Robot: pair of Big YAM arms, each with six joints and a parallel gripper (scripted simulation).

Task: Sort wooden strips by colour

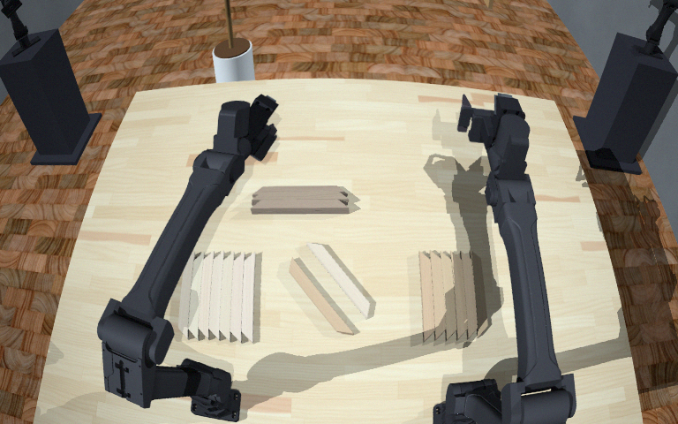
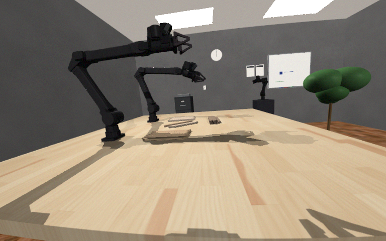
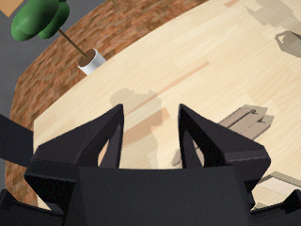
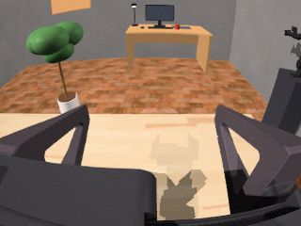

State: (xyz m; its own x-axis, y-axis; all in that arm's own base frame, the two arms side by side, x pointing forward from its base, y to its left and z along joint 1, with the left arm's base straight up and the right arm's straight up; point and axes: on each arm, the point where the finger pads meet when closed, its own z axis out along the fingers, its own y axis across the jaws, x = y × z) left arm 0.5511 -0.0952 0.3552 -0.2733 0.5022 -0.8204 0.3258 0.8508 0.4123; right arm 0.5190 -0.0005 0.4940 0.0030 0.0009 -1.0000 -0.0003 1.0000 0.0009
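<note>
My left gripper is now 23 cm past the tan strip, 13 cm to the left of it and 35 cm above it.
</note>
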